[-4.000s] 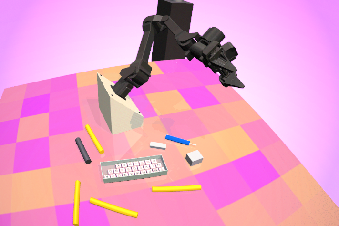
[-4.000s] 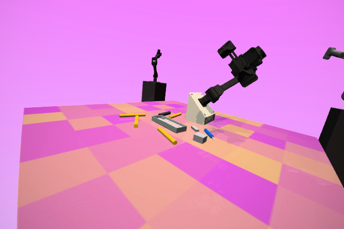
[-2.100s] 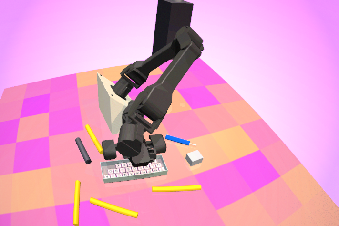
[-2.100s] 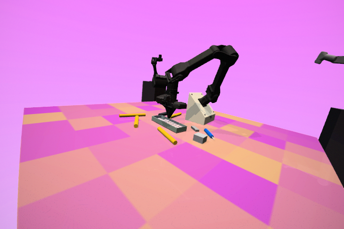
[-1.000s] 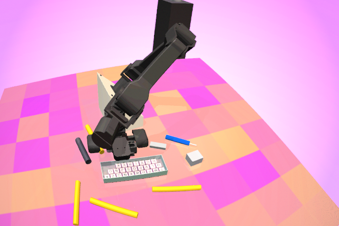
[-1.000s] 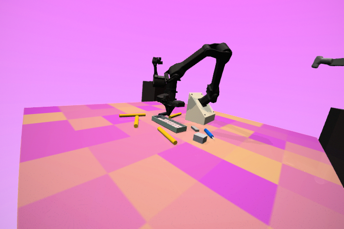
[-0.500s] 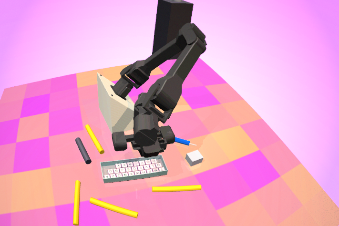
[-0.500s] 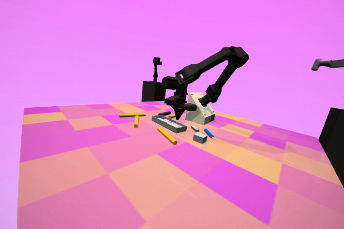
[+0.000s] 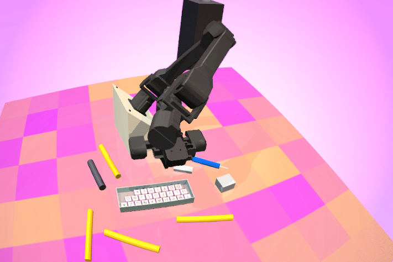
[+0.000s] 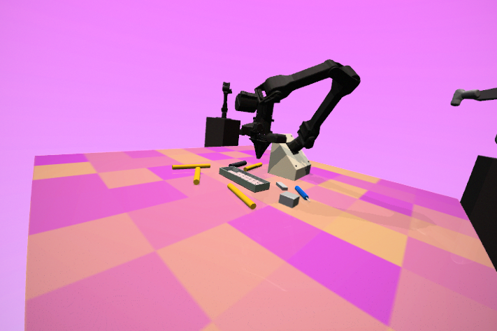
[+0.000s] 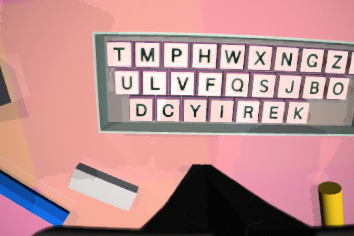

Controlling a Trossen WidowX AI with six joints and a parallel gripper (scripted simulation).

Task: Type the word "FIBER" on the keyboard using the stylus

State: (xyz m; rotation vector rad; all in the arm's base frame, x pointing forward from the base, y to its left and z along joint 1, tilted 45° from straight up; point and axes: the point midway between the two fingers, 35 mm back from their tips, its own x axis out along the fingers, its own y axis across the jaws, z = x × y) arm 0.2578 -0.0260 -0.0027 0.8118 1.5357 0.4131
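The blue stylus is 10 mm behind my gripper tip, 190 mm to the left of it and 90 mm below it. Round my gripper tip: grey block: 70 mm ahead, 170 mm to the left, 80 mm below; dark grey rod: 130 mm behind, 180 mm to the right, 80 mm below.
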